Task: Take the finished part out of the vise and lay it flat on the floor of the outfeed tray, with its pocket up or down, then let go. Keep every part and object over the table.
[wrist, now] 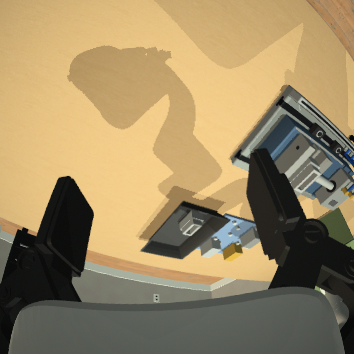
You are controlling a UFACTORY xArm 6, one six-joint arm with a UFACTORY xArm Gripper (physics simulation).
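Frame: origin at the arm's base, x ahead, y left, z up, level; metres.
Where they show: gripper, fingertip midpoint: (161, 183).
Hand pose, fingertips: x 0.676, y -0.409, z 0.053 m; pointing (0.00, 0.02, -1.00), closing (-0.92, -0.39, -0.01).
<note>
After its pixels a point has its place.
My gripper (161, 183) {y -0.409, x 0.676, z 0.053 m} is open, its two black fingers wide apart and empty, high above the table. The vise (292, 150) {y -0.334, x 0.437, z -0.139 m} is at the right in the wrist view, beside and partly behind the right finger. A light grey part (306, 179) {y -0.304, x 0.397, z -0.107 m} with a rectangular recess shows between its grey jaws; its lower edge is hard to make out. A dark tray (165, 245) {y 0.108, x 0.554, z -0.196 m} lies below the middle of the view, between the two fingers in the picture. A small grey block (190, 224) {y -0.057, x 0.531, z -0.169 m} with a rectangular pocket facing up sits inside it. No label shows whether this is the outfeed tray.
A light blue plate (231, 226) {y -0.012, x 0.391, z -0.205 m} with grey blocks and a yellow block (232, 251) {y 0.086, x 0.344, z -0.177 m} stands right of the dark tray, close to the right finger in the picture. The vise stands on a grey base plate (260, 132) {y -0.321, x 0.477, z -0.194 m}. A green area (338, 226) {y -0.114, x 0.036, z -0.149 m} shows at the right. The table's edge runs below the tray.
</note>
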